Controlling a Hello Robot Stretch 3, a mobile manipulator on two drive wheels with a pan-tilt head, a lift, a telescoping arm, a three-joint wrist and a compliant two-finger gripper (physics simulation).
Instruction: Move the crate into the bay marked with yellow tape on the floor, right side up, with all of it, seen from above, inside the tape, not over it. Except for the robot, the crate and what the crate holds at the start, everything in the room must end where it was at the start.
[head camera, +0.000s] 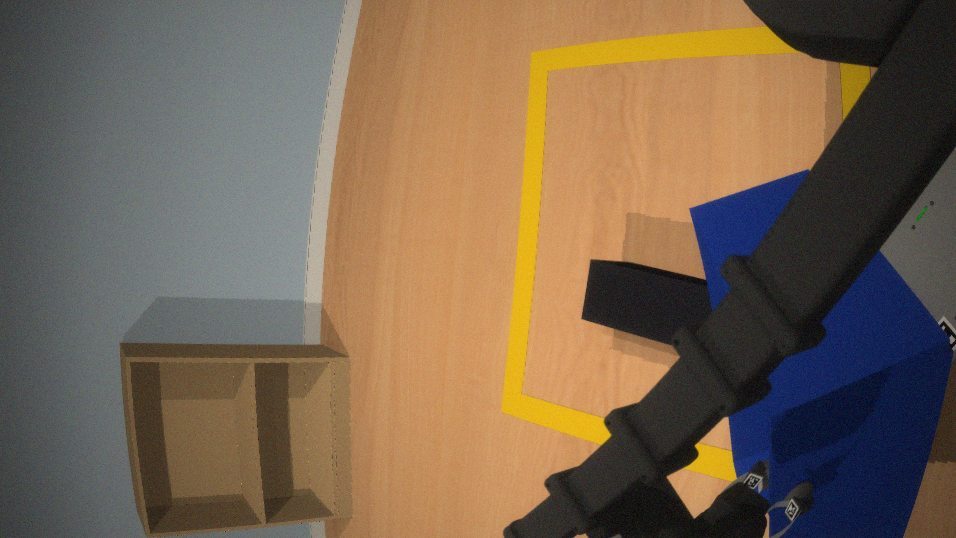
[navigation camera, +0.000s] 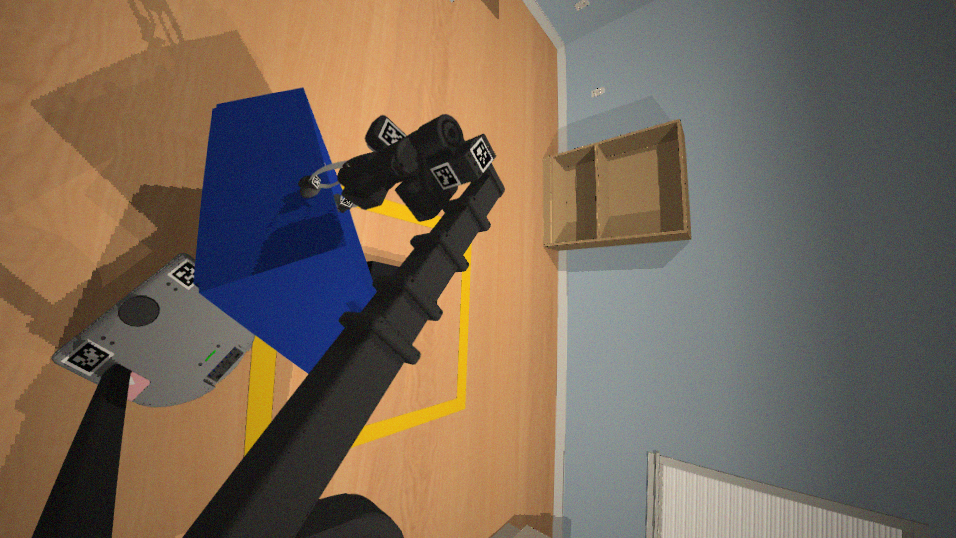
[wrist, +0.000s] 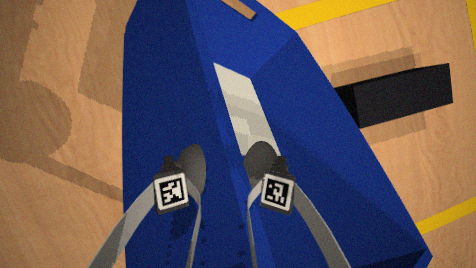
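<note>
The blue crate is raised off the floor at one side or wholly, and tipped, with a broad outer wall turned upward. It hangs beside the robot's base and partly over the bay. A pale flat piece shows inside it in the wrist view. My gripper is shut on the crate's wall, one finger on each side of the rim. The yellow tape outlines the bay; crate and arm hide parts of it.
A black block lies inside the tape, partly hidden by the crate in the head view. A brown two-compartment shelf is at the blue wall. The grey robot base is close beside the crate.
</note>
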